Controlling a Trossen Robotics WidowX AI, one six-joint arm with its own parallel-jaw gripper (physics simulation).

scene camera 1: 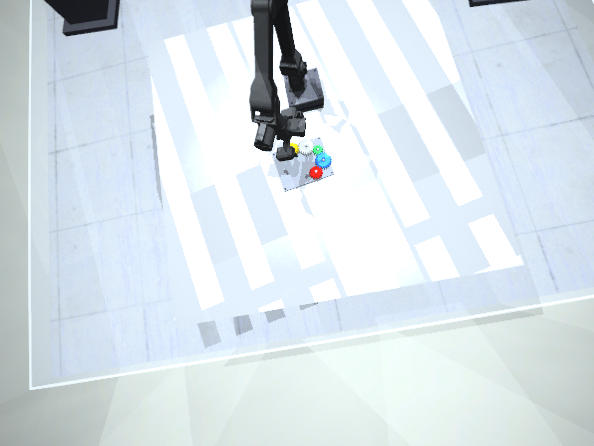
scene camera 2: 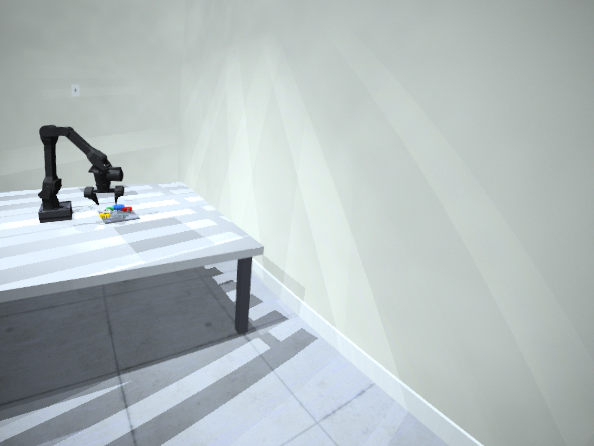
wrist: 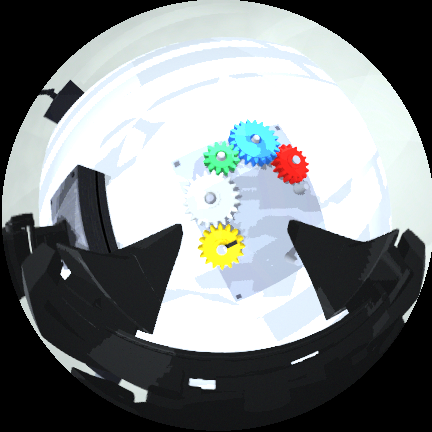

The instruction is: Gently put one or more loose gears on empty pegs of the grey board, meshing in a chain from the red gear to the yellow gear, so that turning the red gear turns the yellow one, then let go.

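Places are measured from the arm's base along level axes (x ahead, y left, z up), in metres.
Pixels of known places: gripper, fingertip midpoint: [scene camera 1: 297,146] [scene camera 2: 107,204] [wrist: 236,227]; arm's base, link origin: [scene camera 1: 296,84] [scene camera 2: 51,208] [wrist: 62,240].
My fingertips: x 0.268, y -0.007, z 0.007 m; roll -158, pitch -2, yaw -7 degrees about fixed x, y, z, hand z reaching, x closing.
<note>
For each thing: its top centre in the pictures, then the offset to it from my fingertips. "spot": a spot on its surface instead.
- grey board, top centre: [wrist: 268,208] [scene camera 1: 301,159] [scene camera 2: 116,209] dy +0.010, dx +0.042, dz -0.032 m
- red gear, top centre: [wrist: 294,160] [scene camera 1: 316,171] dy +0.064, dx +0.092, dz -0.038 m
- blue gear, top centre: [wrist: 255,138] [scene camera 1: 323,159] [scene camera 2: 118,206] dy +0.095, dx +0.046, dz -0.038 m
- green gear, surface spot: [wrist: 215,163] [scene camera 1: 315,147] spot: dy +0.067, dx -0.007, dz -0.038 m
- white gear, top centre: [wrist: 209,197] [scene camera 1: 306,145] dy +0.030, dx -0.018, dz -0.038 m
- yellow gear, top centre: [wrist: 221,248] [scene camera 1: 292,147] [scene camera 2: 104,213] dy -0.025, dx -0.014, dz -0.037 m
The grey board [scene camera 1: 292,182] [scene camera 2: 122,218] [wrist: 245,282] lies on the table. A red gear [scene camera 1: 315,173] [scene camera 2: 127,209] [wrist: 289,166], a blue gear [scene camera 1: 325,163] [scene camera 2: 119,206] [wrist: 245,145], a green gear [scene camera 1: 318,149] [wrist: 215,163], a white gear [scene camera 1: 305,148] [wrist: 200,210] and a yellow gear [scene camera 1: 295,148] [scene camera 2: 104,215] [wrist: 212,240] sit on pegs in a curved row. Neighbouring gears appear to touch at their teeth in the wrist view. My gripper [scene camera 2: 107,203] [wrist: 236,227] is open and empty, above the board and gears.
Two bare pegs stand on the board, one peg [wrist: 300,188] beside the red gear and another peg [wrist: 290,257] near the right finger. The arm's base [scene camera 1: 306,95] [scene camera 2: 55,212] stands on the table beside the board.
</note>
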